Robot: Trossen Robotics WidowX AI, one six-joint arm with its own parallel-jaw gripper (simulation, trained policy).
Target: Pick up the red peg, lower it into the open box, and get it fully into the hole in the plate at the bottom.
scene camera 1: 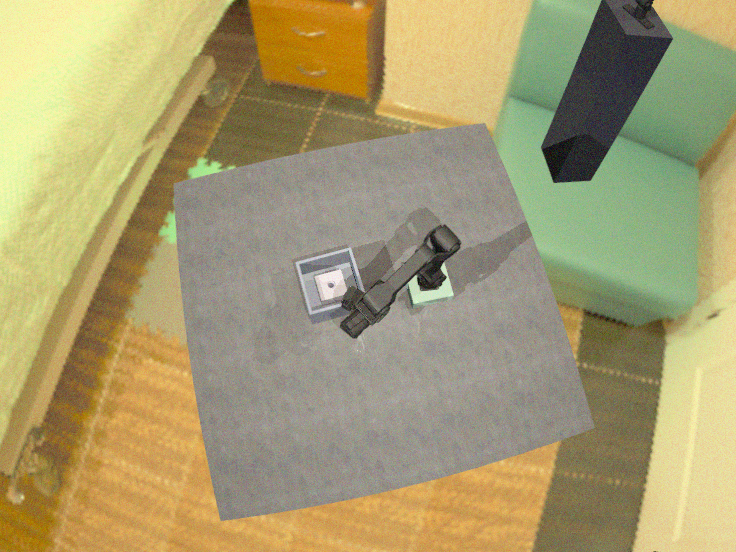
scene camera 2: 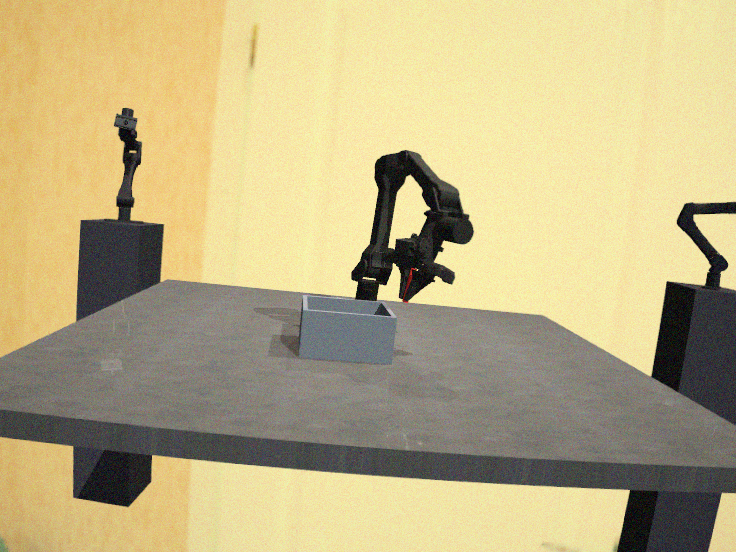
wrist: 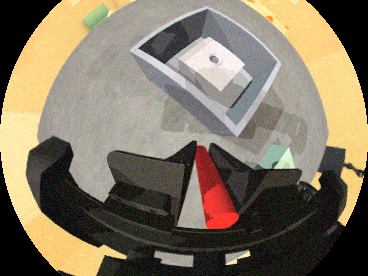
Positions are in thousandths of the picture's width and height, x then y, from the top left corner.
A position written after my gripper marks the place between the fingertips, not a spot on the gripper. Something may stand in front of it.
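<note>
My gripper (scene camera 2: 548,543) is visible to me, and the wrist view shows my gripper too (wrist: 550,531). I can see a grey box (scene camera 2: 459,597), and the box is also there in scene camera 1 (scene camera 1: 467,470) and in the wrist view (wrist: 621,411). A red peg (wrist: 596,774) is visible as well. Then there is a pale plate (scene camera 1: 450,521), which I also see in the wrist view (wrist: 569,241), though scene camera 2 does not show the plate, hidden by the grey box.
</note>
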